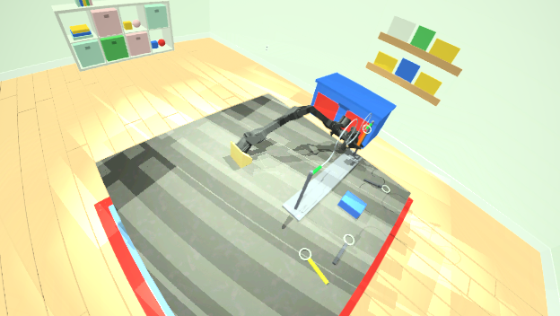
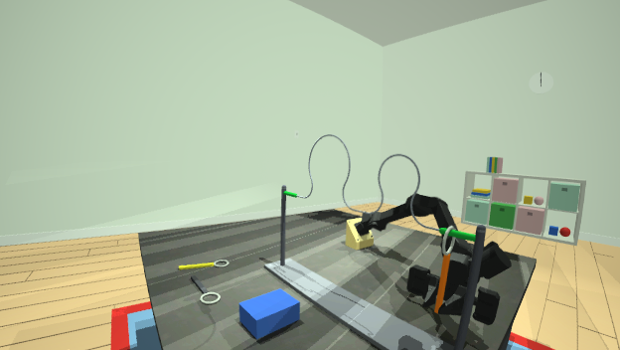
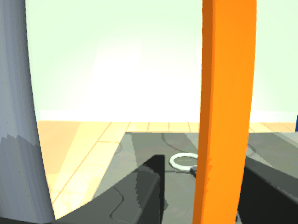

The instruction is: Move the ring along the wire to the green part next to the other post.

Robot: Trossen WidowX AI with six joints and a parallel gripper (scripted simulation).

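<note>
Now: gripper tip 3 cm past the clamp rig, 25 cm to the left of it and 10 cm below it. From my gripper tip the other things lie so: orange-handled ring (3 cm behind, 8 cm above); yellow-handled ring (20 cm ahead, 68 cm to the right, 13 cm below).
</note>
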